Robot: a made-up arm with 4 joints.
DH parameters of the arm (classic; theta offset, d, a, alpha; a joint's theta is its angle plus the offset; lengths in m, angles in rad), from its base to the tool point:
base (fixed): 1.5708 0.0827 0 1.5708
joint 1: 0 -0.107 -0.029 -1.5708
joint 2: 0 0.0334 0.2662 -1.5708
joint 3: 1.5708 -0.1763 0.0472 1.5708
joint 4: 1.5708 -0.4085 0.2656 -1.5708
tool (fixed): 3.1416 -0.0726 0 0
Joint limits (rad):
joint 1: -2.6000..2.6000
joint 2: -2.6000..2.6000
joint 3: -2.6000..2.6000
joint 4: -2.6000..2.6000
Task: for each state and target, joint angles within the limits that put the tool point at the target. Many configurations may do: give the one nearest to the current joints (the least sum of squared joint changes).
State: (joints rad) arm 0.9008 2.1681 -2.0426 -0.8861
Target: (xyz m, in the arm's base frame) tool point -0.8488 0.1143 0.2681
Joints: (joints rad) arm 1.1084 1.3696 -2.3896 -0.9955
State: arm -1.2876 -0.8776 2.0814 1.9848
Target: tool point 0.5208 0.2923 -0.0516
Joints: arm -1.4022 -1.1525 2.1454 1.4125
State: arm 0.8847 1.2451 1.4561 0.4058
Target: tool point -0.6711 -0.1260 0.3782
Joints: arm 0.6097 1.2574 2.2820 0.6029
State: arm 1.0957 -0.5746 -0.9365 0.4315
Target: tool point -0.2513 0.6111 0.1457
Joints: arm 0.6346 0.1848 -1.8104 -0.4050
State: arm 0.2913 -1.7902 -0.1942 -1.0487
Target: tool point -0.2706 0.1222 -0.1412
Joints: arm 0.6053 -1.9862 0.0281 -0.8843
